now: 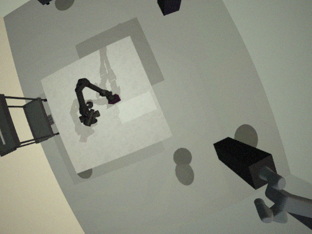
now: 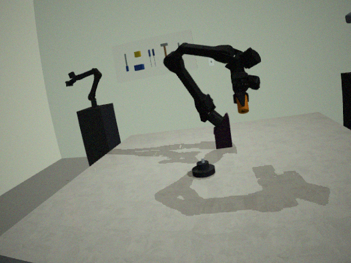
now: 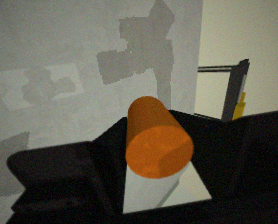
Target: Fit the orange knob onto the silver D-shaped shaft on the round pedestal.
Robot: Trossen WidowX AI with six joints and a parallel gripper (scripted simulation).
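The orange knob lies 2 cm behind my gripper tip and 3 cm above it. From my gripper tip the other things lie so: round pedestal (5 cm ahead, 17 cm to the right, 18 cm below).
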